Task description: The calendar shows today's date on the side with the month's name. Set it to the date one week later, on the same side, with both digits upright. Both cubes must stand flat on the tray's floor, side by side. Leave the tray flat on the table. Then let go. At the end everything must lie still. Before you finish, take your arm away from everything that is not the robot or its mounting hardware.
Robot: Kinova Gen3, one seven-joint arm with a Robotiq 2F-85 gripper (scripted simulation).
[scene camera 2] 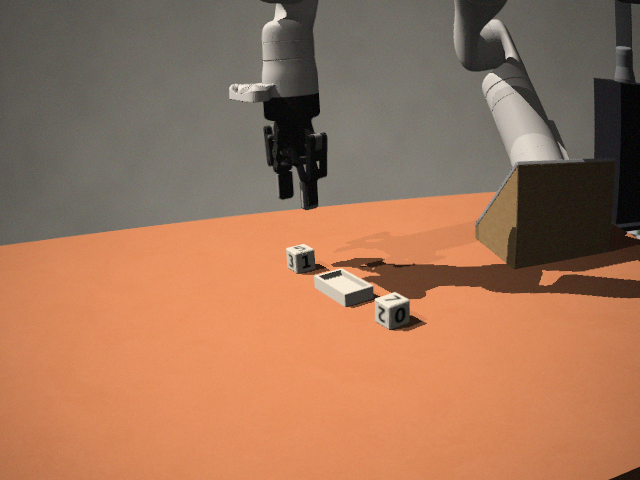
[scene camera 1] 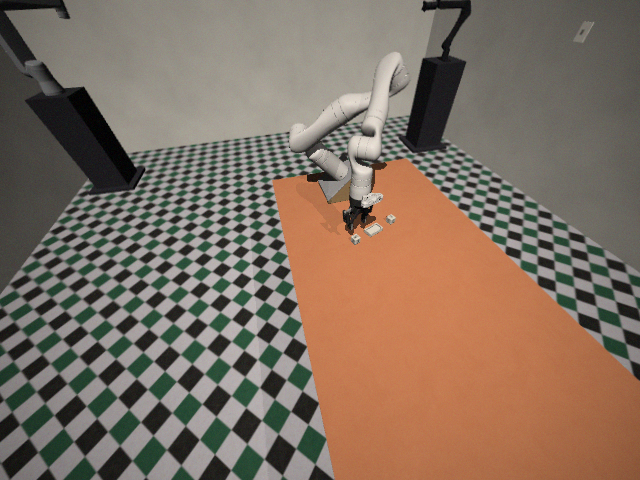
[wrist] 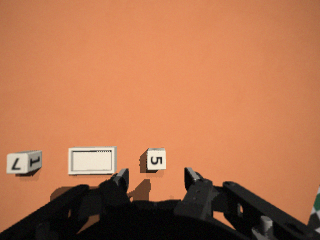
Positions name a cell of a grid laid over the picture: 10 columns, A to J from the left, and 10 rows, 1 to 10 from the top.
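On scene camera 2 I can see my gripper (scene camera 2: E5) along with a white calendar tray (scene camera 2: F7). The wrist view's got them too, with the gripper (wrist: E8) and the tray (wrist: C7) both showing there.
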